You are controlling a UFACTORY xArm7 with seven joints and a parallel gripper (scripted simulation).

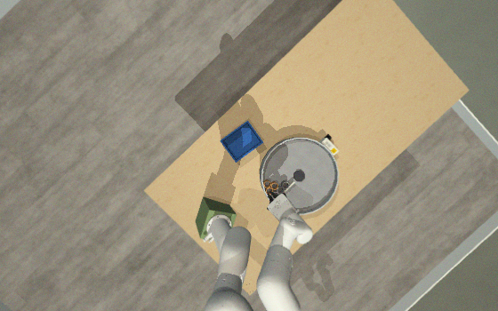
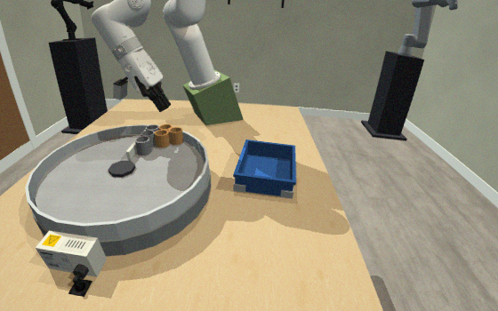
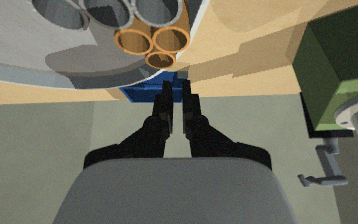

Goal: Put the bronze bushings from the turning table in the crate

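My gripper is now 300 mm to the right of the blue crate, 140 mm above it and 60 mm short of it. From my hand the other things lie so: grey turning table: 180 mm ahead, 110 mm below, 40 mm to the right.
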